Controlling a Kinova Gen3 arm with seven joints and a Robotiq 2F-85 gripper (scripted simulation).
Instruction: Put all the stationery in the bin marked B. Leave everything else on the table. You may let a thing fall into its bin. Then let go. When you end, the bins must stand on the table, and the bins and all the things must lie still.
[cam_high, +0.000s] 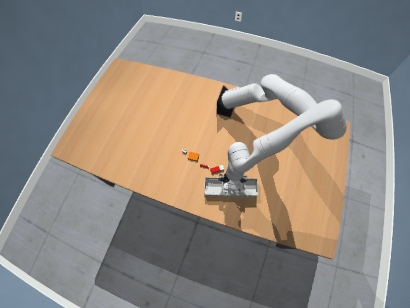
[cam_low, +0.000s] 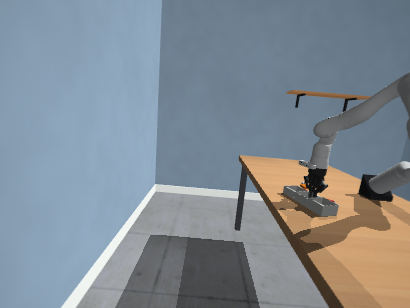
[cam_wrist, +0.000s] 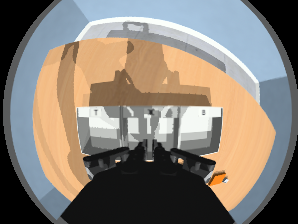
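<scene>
The grey bin row is 2 cm ahead of my hand and 1 cm below it. Also, from my hand: small pale piece (27 cm to the right, 13 cm behind, 3 cm below); orange block (21 cm to the right, 11 cm behind, 3 cm below); red-and-white item (8 cm to the right, 6 cm behind, 3 cm below).
</scene>
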